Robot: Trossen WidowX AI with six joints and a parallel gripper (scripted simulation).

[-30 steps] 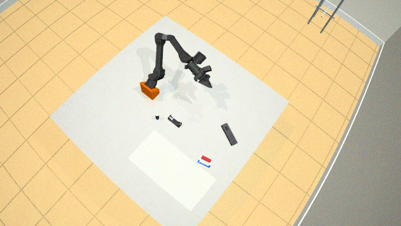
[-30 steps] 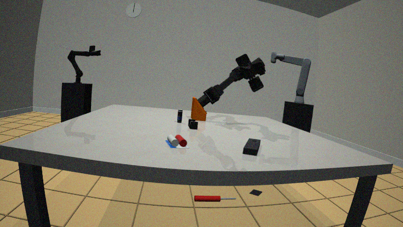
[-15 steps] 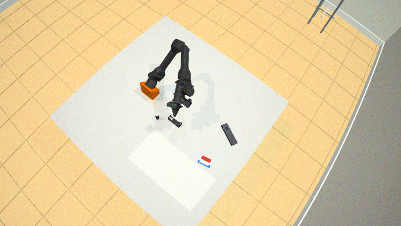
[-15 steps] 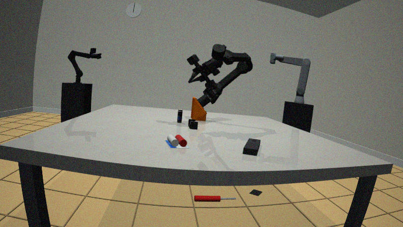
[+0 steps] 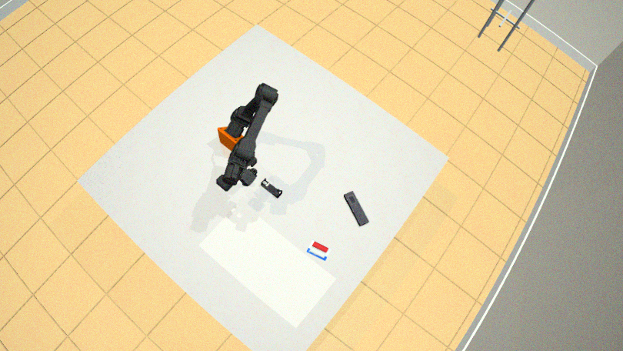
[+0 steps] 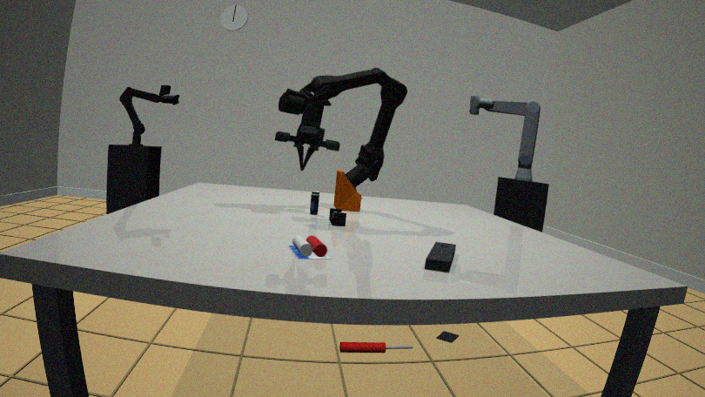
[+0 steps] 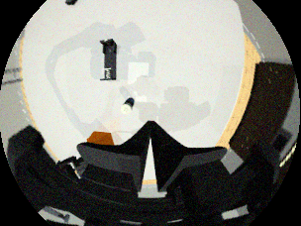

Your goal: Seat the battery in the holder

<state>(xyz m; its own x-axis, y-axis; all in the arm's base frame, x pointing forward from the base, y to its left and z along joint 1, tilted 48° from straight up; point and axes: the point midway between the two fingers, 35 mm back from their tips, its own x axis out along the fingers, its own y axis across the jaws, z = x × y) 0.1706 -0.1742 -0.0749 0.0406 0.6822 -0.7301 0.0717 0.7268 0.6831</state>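
Now: gripper tip 9 cm above the battery and 5 cm to the right of it.
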